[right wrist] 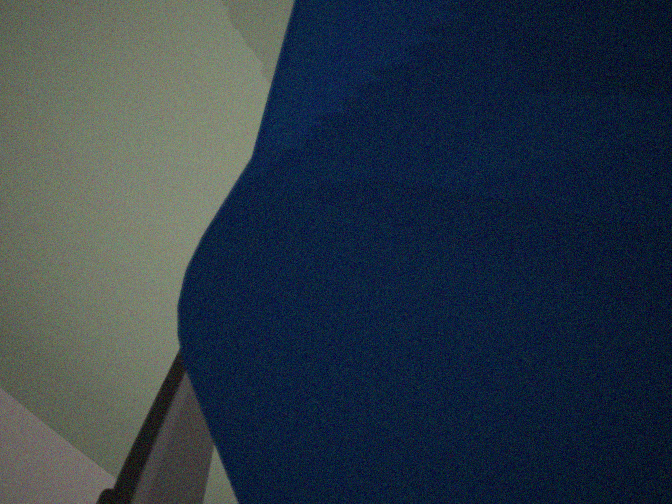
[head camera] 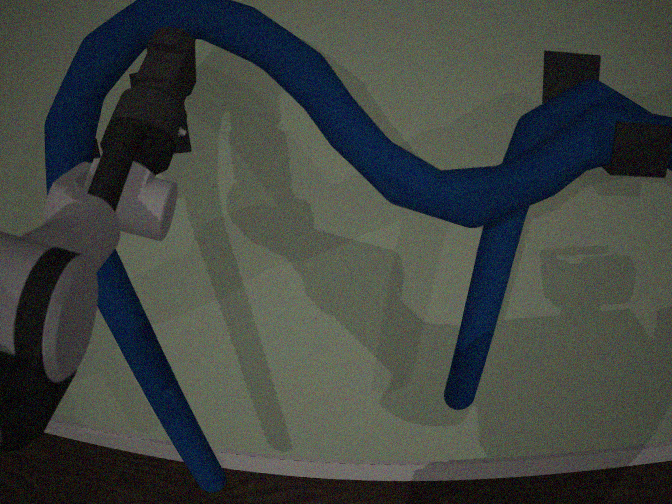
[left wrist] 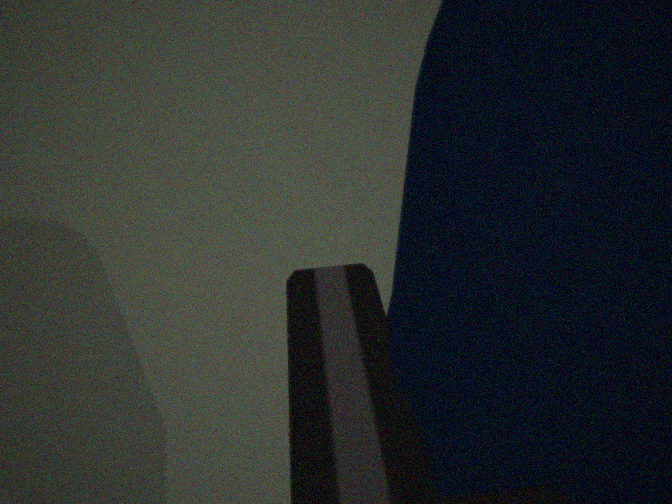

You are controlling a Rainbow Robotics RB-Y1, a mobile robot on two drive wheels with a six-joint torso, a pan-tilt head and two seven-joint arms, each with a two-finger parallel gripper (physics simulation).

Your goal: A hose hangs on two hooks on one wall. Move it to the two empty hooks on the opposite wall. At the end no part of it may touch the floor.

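The blue hose (head camera: 347,135) arches over my left gripper (head camera: 169,43) at the upper left, dips in the middle and loops over a dark hook (head camera: 640,149) with its wall plate (head camera: 571,73) at the right. The left gripper is shut with nothing between its fingers; the hose rests against it, and lies beside the closed fingers (left wrist: 328,282) in the left wrist view (left wrist: 531,244). One hose end (head camera: 208,477) hangs down to the dark floor strip; I cannot tell if it touches. The other end (head camera: 458,396) hangs free. The right wrist view is filled by the hose (right wrist: 434,260), with one finger (right wrist: 162,434) against it; the right gripper is shut on it.
The pale green wall (head camera: 325,325) fills the head view, with a light baseboard (head camera: 325,466) and dark floor (head camera: 379,490) below. My left forearm (head camera: 59,282) is at the left edge. No second hook shows near the left gripper.
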